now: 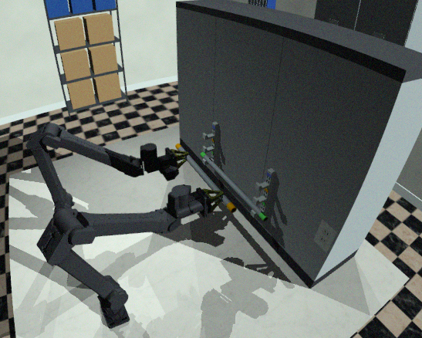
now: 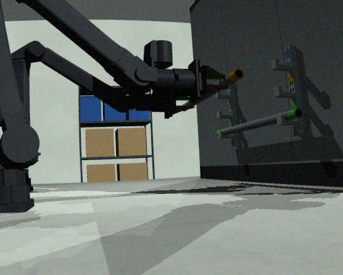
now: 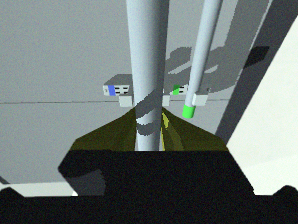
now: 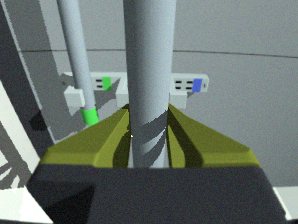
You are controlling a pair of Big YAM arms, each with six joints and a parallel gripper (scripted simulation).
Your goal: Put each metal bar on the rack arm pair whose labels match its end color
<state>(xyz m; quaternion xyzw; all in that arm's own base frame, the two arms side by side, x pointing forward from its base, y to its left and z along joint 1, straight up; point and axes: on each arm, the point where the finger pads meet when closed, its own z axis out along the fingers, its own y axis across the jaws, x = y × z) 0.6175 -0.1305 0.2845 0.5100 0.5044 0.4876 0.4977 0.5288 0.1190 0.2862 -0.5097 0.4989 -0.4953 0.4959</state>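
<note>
My left gripper is now 15 cm to the left of the orange-ended bar and 3 cm past it. The rest, counted from my left hand: green-ended bar: 18 cm to the right, 11 cm ahead, 10 cm below; grey cabinet wall: 32 cm ahead, 17 cm above, 16 cm to the right; wall outlet: 69 cm to the right, 8 cm ahead, 2 cm above.
</note>
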